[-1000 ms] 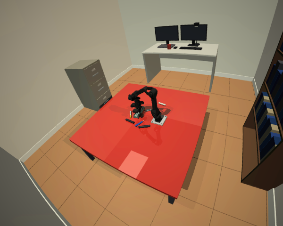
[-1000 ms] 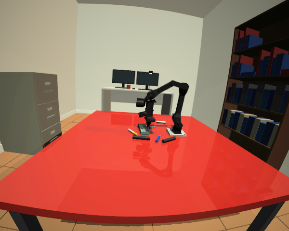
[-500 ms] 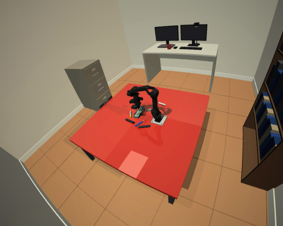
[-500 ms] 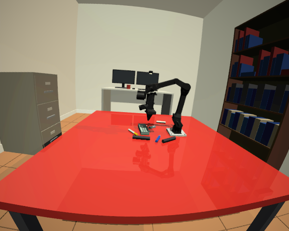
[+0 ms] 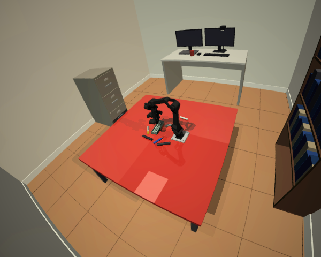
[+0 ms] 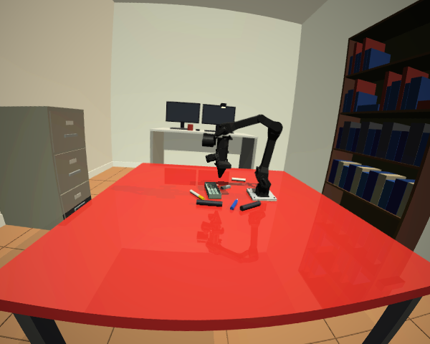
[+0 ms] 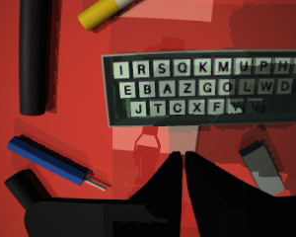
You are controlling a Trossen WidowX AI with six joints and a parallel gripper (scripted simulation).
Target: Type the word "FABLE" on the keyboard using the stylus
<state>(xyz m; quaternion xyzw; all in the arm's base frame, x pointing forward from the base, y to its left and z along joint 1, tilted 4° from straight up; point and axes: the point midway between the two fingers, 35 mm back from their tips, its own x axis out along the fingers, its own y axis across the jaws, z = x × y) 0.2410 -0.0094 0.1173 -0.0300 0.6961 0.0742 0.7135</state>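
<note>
My gripper tip is now 8 cm past the dark blue stylus, 10 cm to the right of it and 9 cm above it. The rest, counted from my gripper tip: small grey block: 5 cm behind, 11 cm to the right, 9 cm below; then thin grey tip: 9 cm behind, 7 cm to the left, 9 cm below; then white-and-yellow marker: 10 cm ahead, 5 cm to the left, 9 cm below.
</note>
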